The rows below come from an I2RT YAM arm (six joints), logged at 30 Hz.
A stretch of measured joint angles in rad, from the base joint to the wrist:
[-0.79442, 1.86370, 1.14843, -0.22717, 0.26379, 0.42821]
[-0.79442, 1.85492, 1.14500, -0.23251, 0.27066, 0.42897]
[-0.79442, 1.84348, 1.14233, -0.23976, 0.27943, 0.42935]
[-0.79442, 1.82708, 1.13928, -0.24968, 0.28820, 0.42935]
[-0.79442, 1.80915, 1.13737, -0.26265, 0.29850, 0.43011]
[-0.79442, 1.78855, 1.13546, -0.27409, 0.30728, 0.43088]
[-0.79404, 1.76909, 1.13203, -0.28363, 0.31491, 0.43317]
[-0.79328, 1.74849, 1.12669, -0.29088, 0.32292, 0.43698]
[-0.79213, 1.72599, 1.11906, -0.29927, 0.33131, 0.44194]
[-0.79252, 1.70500, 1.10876, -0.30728, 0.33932, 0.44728]
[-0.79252, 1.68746, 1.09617, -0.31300, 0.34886, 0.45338]
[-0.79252, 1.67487, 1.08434, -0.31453, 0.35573, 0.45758]
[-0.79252, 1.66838, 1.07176, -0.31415, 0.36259, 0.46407]
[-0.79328, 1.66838, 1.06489, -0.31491, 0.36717, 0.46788]
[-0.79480, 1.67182, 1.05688, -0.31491, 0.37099, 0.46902]
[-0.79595, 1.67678, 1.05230, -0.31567, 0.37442, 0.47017]
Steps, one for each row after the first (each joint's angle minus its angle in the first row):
[0.00000, -0.00878, -0.00343, -0.00534, 0.00687, 0.00076]
[0.00000, -0.02022, -0.00610, -0.01259, 0.01564, 0.00114]
[0.00000, -0.03662, -0.00915, -0.02251, 0.02441, 0.00114]
[0.00000, -0.05455, -0.01106, -0.03548, 0.03471, 0.00190]
[0.00000, -0.07515, -0.01297, -0.04692, 0.04349, 0.00267]
[0.00038, -0.09461, -0.01640, -0.05646, 0.05112, 0.00496]
[0.00114, -0.11521, -0.02174, -0.06371, 0.05913, 0.00877]
[0.00229, -0.13771, -0.02937, -0.07210, 0.06752, 0.01373]
[0.00190, -0.15870, -0.03967, -0.08011, 0.07553, 0.01907]
[0.00190, -0.17624, -0.05226, -0.08583, 0.08507, 0.02517]
[0.00190, -0.18883, -0.06409, -0.08736, 0.09194, 0.02937]
[0.00190, -0.19532, -0.07667, -0.08698, 0.09880, 0.03586]
[0.00114, -0.19532, -0.08354, -0.08774, 0.10338, 0.03967]
[-0.00038, -0.19188, -0.09155, -0.08774, 0.10720, 0.04081]
[-0.00153, -0.18692, -0.09613, -0.08850, 0.11063, 0.04196]

